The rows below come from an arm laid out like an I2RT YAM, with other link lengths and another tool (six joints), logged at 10 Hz.
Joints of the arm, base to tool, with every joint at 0 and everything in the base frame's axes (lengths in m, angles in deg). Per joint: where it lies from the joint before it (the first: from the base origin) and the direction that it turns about. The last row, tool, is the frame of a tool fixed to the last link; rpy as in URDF.
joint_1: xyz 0 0 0.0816 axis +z
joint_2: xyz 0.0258 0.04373 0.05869 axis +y
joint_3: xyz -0.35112 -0.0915 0 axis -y
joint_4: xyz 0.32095 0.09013 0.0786 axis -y
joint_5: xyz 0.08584 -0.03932 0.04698 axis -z
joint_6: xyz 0.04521 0 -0.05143 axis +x
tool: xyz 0.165 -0.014 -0.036 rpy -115.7 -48.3 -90
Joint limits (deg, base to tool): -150..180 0..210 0..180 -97..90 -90..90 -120..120
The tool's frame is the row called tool.
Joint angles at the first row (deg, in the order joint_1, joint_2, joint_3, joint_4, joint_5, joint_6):
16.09 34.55 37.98 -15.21 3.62 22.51
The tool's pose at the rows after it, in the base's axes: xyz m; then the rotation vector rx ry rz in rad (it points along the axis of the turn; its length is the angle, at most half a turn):
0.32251 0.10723 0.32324 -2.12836 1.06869 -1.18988
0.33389 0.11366 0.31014 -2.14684 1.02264 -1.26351
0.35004 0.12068 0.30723 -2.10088 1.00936 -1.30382
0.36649 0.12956 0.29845 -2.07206 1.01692 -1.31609
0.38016 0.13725 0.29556 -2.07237 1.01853 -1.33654
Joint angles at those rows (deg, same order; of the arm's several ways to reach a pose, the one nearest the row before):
20.68 33.50 33.22 -8.56 4.17 19.27
22.63 35.41 30.30 -2.86 6.25 15.70
23.17 38.38 27.83 5.31 7.02 15.09
24.17 42.73 26.00 12.78 8.48 15.44
25.31 46.86 26.29 16.82 10.19 14.74

